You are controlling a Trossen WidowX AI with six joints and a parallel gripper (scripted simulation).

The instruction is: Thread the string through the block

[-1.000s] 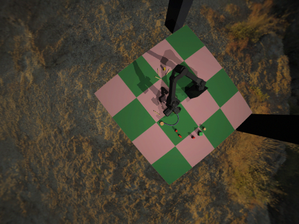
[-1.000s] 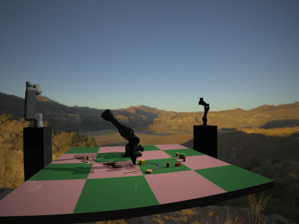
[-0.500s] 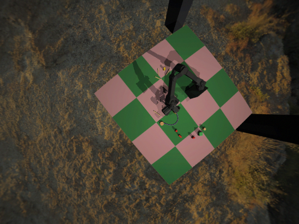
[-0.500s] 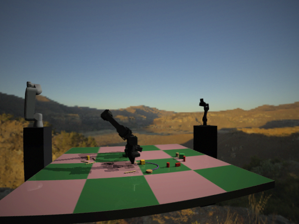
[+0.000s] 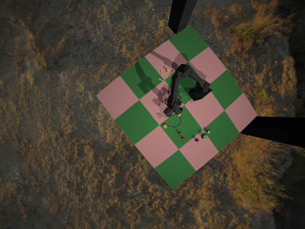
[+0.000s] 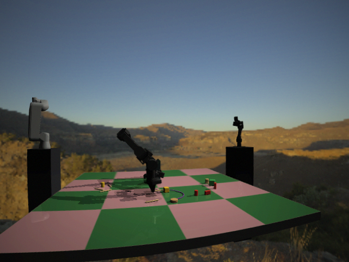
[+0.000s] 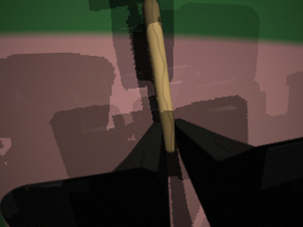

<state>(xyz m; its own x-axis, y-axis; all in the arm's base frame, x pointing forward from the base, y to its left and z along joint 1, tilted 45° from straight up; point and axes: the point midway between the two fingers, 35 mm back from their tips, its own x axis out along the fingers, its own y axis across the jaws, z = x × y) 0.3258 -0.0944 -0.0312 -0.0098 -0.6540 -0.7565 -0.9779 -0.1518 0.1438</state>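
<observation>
Now: gripper tip 80 mm to the right of the yellow wooden block, 20 mm past it and 10 mm below it. Round my gripper tip: stick: 40 mm to the left, 10 mm behind, 10 mm above; red cylinder: 250 mm to the left, 90 mm ahead, 10 mm above; round wooden button: 160 mm ahead, 100 mm to the left.
</observation>
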